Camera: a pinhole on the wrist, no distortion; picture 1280 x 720 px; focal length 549.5 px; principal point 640.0 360.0 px. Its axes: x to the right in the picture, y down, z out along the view. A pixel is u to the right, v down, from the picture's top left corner.
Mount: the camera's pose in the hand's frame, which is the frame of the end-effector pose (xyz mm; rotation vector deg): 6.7 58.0 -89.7 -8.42 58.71 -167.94
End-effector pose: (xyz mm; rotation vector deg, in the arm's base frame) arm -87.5 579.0 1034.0 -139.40 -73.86 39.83
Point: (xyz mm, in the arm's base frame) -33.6 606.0 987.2
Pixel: 368.7 51.0
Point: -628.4 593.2 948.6
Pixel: 915.8 385.1
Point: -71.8 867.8 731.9
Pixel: 169.2 94.1
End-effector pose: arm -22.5 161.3 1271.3 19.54 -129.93 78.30
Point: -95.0 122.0 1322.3
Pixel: 409.9 320.6
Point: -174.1 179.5 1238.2
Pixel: outside the picture
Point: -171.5 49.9 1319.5
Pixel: 347.7 202.5
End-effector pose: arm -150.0 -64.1 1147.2 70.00 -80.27 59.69
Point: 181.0 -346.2 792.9
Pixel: 1030.5 455.3
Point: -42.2 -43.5 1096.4
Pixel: 937.6 690.6
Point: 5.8 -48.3 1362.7
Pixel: outside the picture
